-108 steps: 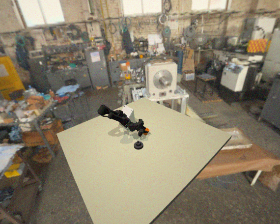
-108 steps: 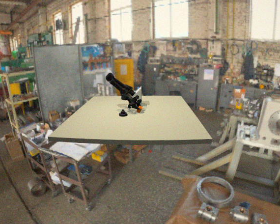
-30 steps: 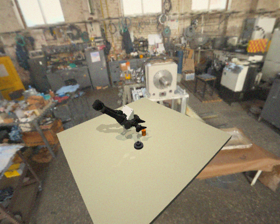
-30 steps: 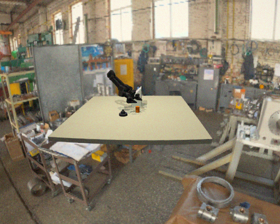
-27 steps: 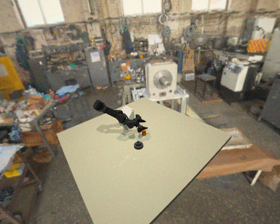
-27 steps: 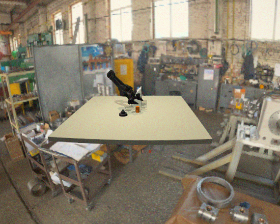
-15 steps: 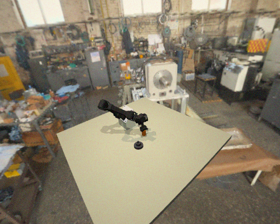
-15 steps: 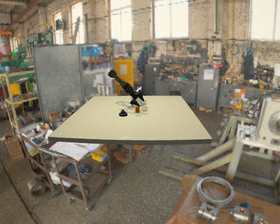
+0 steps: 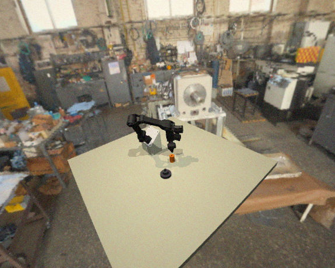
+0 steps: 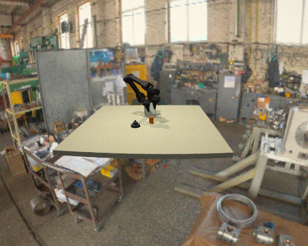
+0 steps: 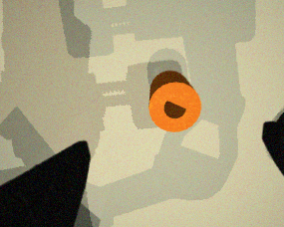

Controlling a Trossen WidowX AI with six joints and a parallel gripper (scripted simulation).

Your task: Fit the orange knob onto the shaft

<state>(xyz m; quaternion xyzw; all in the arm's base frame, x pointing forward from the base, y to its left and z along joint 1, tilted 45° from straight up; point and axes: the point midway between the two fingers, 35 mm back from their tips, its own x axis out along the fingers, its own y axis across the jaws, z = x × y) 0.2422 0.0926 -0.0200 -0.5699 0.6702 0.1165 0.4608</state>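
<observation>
The orange knob is 1 cm to the right of my gripper tip and 9 cm below it. From my gripper tip the other things lie so: pedestal 10 cm ahead, 14 cm to the right, 9 cm below.
</observation>
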